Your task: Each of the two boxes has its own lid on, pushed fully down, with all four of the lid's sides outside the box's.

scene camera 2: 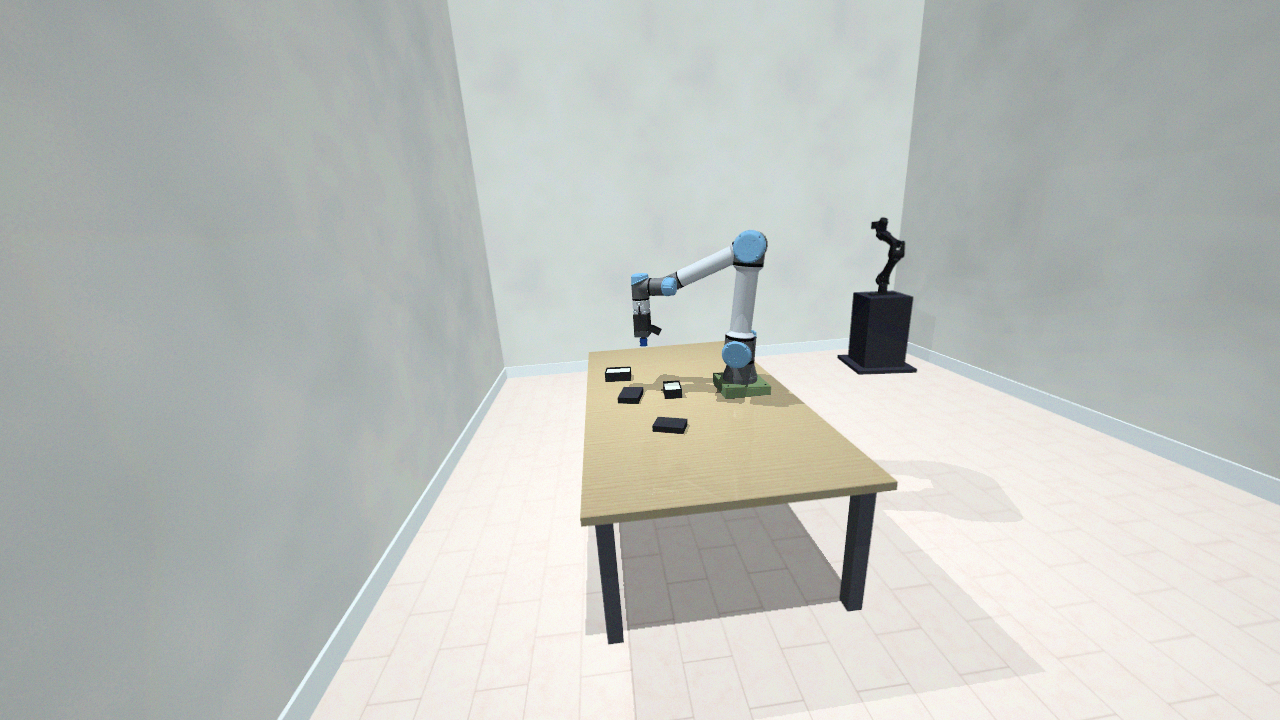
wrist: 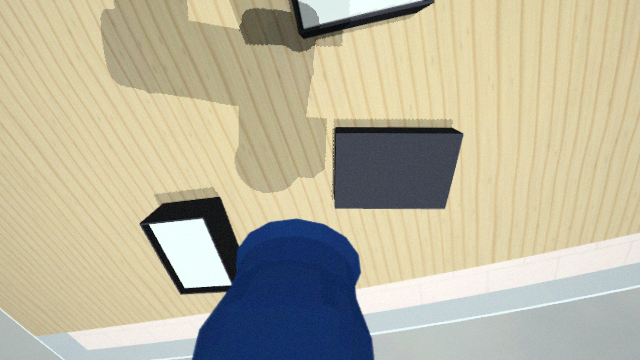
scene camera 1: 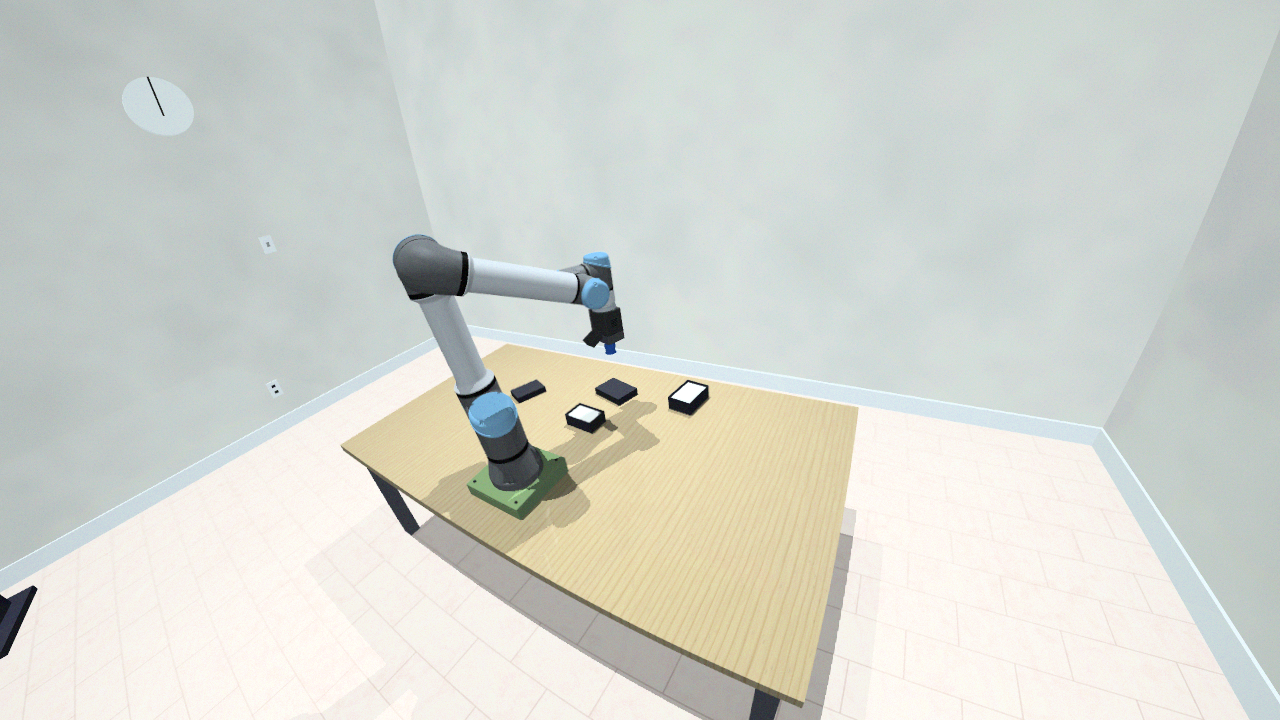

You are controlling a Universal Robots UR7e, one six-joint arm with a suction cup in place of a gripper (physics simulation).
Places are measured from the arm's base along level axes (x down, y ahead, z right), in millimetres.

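Pixels of known places: hand, tool point: (scene camera 2: 643, 345) (wrist: 297, 271) (scene camera 1: 610, 352); arm's base, link origin: (scene camera 2: 739, 378) (scene camera 1: 517, 470).
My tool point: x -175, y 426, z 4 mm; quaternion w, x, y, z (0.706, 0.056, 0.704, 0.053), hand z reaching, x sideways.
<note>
Ahead of a thing's pixels: the offset from my tool point to its middle. Level surfaces: height alone.
A black open box with a white inside (scene camera 1: 585, 415) (scene camera 2: 672, 388) (wrist: 350, 9) stands nearest the arm's base. A second, larger-looking black open box, also white inside (scene camera 1: 688, 394) (scene camera 2: 617, 372) (wrist: 192, 255), stands near the table's back edge. A dark flat lid @[dx +207, dy +66, dz -74 mm] (scene camera 1: 616, 390) (scene camera 2: 630, 394) (wrist: 395, 170) lies on the table between and to one side of the boxes. Another dark lid @[dx +208, dy -106, dz -386 mm] (scene camera 1: 528, 390) (scene camera 2: 669, 425) lies farther off and does not show in the wrist view. Both boxes are uncovered. My gripper, a blue suction cup (scene camera 1: 610, 350) (scene camera 2: 643, 342) (wrist: 298, 230), hangs high above the table, open, holding nothing.
The arm stands on a green base plate (scene camera 1: 517, 492) (scene camera 2: 747, 386) on the wooden table @[dx +220 mm] (scene camera 1: 716, 501) (scene camera 2: 716, 465). The arm's shadow falls across the tabletop around the nearer box. A dark pedestal (scene camera 2: 880, 331) with a small black arm (scene camera 2: 889, 259) stands apart on the floor.
</note>
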